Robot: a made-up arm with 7 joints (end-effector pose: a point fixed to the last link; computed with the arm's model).
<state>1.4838 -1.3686 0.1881 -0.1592 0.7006 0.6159 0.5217</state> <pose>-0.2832 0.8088 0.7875 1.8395 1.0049 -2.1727</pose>
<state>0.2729 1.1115 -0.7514 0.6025 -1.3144 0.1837 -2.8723</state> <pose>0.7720 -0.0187 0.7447 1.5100 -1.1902 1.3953</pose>
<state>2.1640 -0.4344 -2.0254 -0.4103 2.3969 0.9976 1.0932</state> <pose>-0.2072 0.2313 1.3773 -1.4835 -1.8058 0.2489</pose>
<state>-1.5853 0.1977 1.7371 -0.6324 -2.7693 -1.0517 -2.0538</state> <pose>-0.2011 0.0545 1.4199 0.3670 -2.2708 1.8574</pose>
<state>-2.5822 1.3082 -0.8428 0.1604 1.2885 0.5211 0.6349</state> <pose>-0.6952 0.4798 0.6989 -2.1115 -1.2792 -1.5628</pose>
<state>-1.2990 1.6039 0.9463 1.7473 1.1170 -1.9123 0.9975</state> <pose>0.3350 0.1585 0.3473 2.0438 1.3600 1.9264</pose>
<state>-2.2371 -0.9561 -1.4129 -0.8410 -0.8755 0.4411 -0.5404</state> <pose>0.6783 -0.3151 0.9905 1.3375 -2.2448 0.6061</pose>
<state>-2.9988 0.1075 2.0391 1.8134 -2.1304 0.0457 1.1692</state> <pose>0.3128 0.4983 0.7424 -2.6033 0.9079 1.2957</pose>
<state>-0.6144 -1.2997 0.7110 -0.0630 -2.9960 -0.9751 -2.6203</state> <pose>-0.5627 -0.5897 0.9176 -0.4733 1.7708 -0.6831</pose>
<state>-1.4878 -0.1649 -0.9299 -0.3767 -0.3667 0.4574 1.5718</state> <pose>0.1126 -0.2160 1.4907 -1.2719 0.2180 -0.3825</pose>
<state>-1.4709 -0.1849 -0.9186 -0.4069 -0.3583 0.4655 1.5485</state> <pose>0.1190 -0.2459 1.4813 -1.2429 0.2410 -0.3796</pose>
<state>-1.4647 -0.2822 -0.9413 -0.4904 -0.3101 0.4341 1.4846</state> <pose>0.1541 -0.3486 1.4383 -1.1203 0.2859 -0.2585</pose>
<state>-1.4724 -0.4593 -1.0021 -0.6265 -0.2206 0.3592 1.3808</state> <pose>0.2251 -0.4964 1.3310 -0.8937 0.3171 -0.0066</pose>
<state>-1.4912 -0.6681 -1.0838 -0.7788 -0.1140 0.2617 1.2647</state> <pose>0.3187 -0.6036 1.1732 -0.6216 0.2955 0.3043</pose>
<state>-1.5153 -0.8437 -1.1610 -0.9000 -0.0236 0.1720 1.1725</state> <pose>0.4019 -0.6325 1.0358 -0.3951 0.2383 0.5720</pose>
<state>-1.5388 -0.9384 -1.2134 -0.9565 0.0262 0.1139 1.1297</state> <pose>0.4500 -0.6214 0.9709 -0.2814 0.1944 0.7279</pose>
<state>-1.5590 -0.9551 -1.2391 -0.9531 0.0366 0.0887 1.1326</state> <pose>0.4660 -0.6085 0.9693 -0.2733 0.1823 0.7782</pose>
